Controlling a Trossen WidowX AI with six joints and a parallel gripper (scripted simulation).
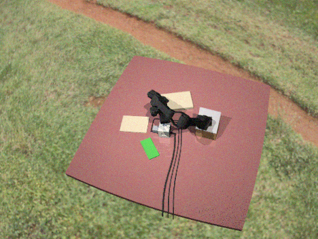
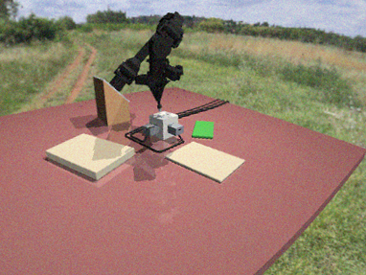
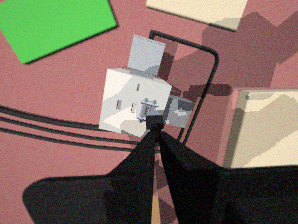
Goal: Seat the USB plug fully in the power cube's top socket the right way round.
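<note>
My gripper tip is 20 mm above the usb plug. Also, from my gripper tip: thin tan sheet (230 mm ahead, 130 mm below, 10 mm to the right); then green block (170 mm to the left, 130 mm below, 70 mm ahead); then thick tan slab (270 mm to the right, 120 mm below, 30 mm behind).
</note>
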